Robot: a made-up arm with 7 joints. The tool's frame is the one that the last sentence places. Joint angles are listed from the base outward.
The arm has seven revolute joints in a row. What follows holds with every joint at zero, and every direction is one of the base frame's.
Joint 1 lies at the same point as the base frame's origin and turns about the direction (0, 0.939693, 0.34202), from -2.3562 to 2.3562 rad.
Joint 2 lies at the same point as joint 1 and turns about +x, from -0.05 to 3.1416 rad.
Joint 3 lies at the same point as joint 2 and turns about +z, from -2.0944 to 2.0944 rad.
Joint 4 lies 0.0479 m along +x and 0.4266 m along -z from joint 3 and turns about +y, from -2.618 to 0.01 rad.
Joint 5 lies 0.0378 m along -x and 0.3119 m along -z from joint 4 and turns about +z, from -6.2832 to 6.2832 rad.
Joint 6 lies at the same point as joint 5 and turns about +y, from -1.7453 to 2.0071 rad.
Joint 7 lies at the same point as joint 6 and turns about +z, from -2.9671 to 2.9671 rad.
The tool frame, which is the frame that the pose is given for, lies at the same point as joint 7; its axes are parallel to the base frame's.
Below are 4 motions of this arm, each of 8 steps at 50 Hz.
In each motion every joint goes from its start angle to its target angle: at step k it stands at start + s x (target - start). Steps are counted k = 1, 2, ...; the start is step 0. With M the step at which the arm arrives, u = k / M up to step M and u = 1 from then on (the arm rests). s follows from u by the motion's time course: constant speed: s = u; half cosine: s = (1 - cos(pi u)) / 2; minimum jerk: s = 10 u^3 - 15 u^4 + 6 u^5.
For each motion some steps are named. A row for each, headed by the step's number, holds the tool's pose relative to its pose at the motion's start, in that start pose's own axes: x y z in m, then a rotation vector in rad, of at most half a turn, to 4 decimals.
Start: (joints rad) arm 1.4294 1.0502 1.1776 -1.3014 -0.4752 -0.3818 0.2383
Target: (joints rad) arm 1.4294 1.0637 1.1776 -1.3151 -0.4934 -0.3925 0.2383
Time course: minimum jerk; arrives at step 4
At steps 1, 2, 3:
1: 0.0007 0.0006 -0.0009 -0.0005 -0.0034 -0.0027
2: 0.0033 0.0029 -0.0042 -0.0022 -0.0166 -0.0132
3: 0.0059 0.0052 -0.0075 -0.0039 -0.0297 -0.0238

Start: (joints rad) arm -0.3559 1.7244 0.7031 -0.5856 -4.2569 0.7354 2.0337
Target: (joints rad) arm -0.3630 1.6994 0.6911 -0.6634 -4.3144 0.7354 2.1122
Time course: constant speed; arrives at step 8
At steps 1, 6, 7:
1: 0.0002 0.0020 -0.0016 0.0051 -0.0023 0.0011
6: 0.0012 0.0123 -0.0093 0.0300 -0.0138 0.0064
7: 0.0014 0.0144 -0.0107 0.0349 -0.0160 0.0075

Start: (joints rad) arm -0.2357 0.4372 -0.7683 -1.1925 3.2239 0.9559 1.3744
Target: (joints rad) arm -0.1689 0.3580 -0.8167 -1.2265 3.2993 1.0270 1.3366
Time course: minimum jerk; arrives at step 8
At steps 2, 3, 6, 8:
2: 0.0079 0.0017 -0.0009 0.0092 0.0094 0.0128
3: 0.0208 0.0048 -0.0026 0.0242 0.0255 0.0340
6: 0.0666 0.0180 -0.0096 0.0762 0.0887 0.1090
8: 0.0740 0.0205 -0.0109 0.0845 0.0999 0.1212

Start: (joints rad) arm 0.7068 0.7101 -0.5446 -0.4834 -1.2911 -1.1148 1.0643
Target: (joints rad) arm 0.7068 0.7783 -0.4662 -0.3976 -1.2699 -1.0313 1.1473
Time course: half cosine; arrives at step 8
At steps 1, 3, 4, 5, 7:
1: -0.0015 0.0000 0.0025 0.0070 0.0032 0.0074
3: -0.0122 -0.0001 0.0199 0.0572 0.0250 0.0597
4: -0.0195 -0.0005 0.0323 0.0929 0.0398 0.0966
5: -0.0266 -0.0012 0.0447 0.1289 0.0541 0.1334
7: -0.0363 -0.0027 0.0623 0.1801 0.0732 0.1854

